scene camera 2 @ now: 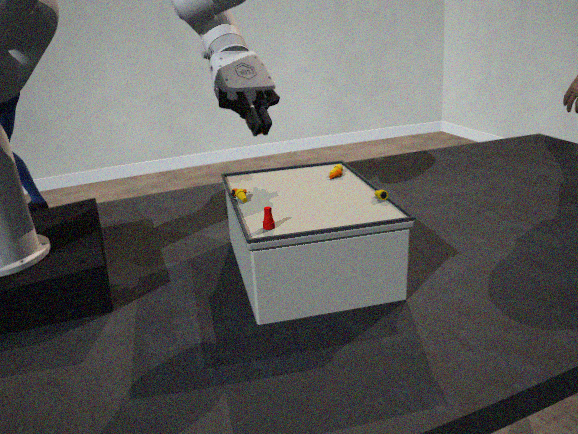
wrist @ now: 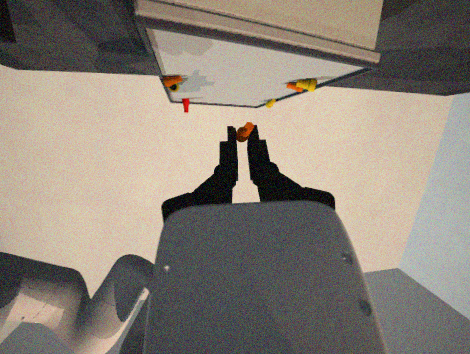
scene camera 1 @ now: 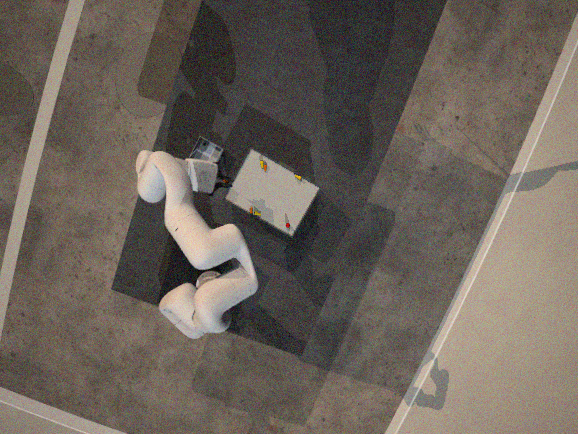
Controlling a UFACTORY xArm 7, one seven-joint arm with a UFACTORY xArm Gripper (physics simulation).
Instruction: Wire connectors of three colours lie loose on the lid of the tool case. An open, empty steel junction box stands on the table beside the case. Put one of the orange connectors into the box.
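Frame: origin at the arm's base, x ahead, y left, z up, level; centimetres.
Seen in the pictures: gripper, fingertip midpoint: (scene camera 2: 263, 130) (wrist: 241, 137) (scene camera 1: 231, 183); arm's base at its link origin: (scene camera 2: 10, 257).
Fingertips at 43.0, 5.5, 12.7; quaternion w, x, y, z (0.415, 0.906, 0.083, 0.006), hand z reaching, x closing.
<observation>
Offsets run from my fingertips to a thing's top centre, as dx, dy, dz.
My gripper (scene camera 1: 228, 183) (scene camera 2: 260, 131) (wrist: 241, 137) is shut on an orange connector {-0.2, +2.0, +0.3} (wrist: 245, 131), held at the fingertips, above and off the left edge of the case lid {+2.1, -14.3, -7.1} (scene camera 1: 275, 190) (scene camera 2: 310, 200) (wrist: 240, 75) in scene camera 1. The open steel junction box {+5.4, +16.2, -15.9} (scene camera 1: 211, 142) lies beside the gripper's body, which may cover part of it. It does not show in the other views. Another orange connector {+9.4, -8.5, -6.2} (scene camera 1: 265, 168) (scene camera 2: 334, 175) (wrist: 294, 87) lies on the lid against a yellow one {+10.1, -6.9, -5.9} (scene camera 1: 262, 163) (scene camera 2: 338, 168) (wrist: 306, 84). A further orange connector {-7.2, -9.5, -6.2} (scene camera 1: 252, 210) (wrist: 172, 80) lies near the lid's edge.
A yellow connector {-7.5, -12.2, -5.9} (scene camera 1: 257, 213) (scene camera 2: 242, 195) touches or nearly touches that last orange one. A single yellow connector {+10.8, -20.9, -5.9} (scene camera 1: 298, 177) (scene camera 2: 381, 194) (wrist: 270, 103) lies near another lid edge. A red connector {-7.3, -24.3, -4.7} (scene camera 1: 287, 225) (scene camera 2: 268, 219) (wrist: 186, 105) stands upright near a corner. The case rises well above the table.
</observation>
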